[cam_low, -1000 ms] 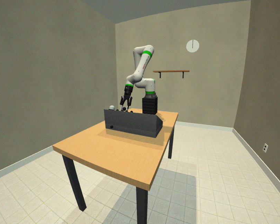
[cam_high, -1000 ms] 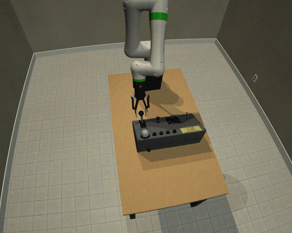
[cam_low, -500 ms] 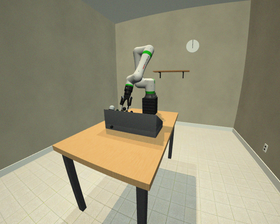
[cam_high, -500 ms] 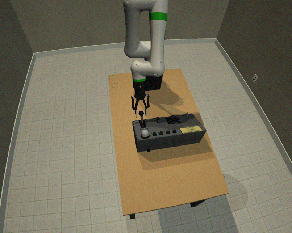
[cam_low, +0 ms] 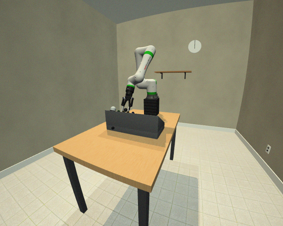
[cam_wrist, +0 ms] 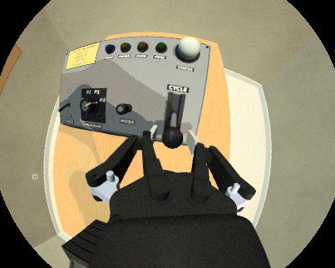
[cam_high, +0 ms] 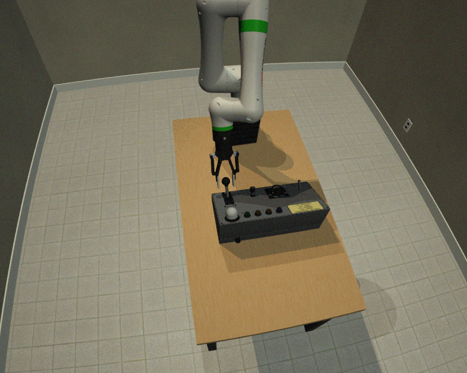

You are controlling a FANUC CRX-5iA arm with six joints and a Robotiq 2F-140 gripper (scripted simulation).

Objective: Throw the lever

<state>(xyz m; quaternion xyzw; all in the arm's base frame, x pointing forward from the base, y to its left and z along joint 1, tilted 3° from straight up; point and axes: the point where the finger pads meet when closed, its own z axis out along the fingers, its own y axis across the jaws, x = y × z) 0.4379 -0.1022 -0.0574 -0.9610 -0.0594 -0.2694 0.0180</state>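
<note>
My gripper is now 3 cm short of the lever and 2 cm above it. The rest, counted from my hand: dark grey console 7 cm ahead, 19 cm to the left, 5 cm below; black rotary selector 4 cm ahead, 23 cm to the left, 3 cm below; small black toggle 4 cm ahead, 13 cm to the left, 3 cm below.
</note>
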